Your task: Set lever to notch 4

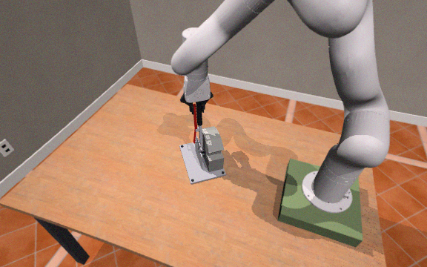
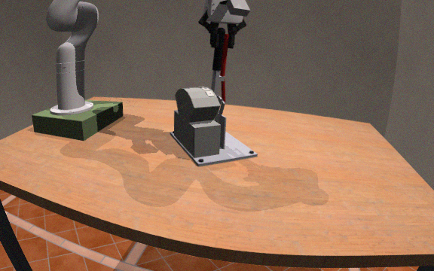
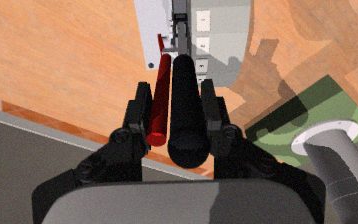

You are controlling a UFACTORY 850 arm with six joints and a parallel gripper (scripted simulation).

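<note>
Now: the red bar 20 mm to the left of my hand and 110 mm below it.
</note>
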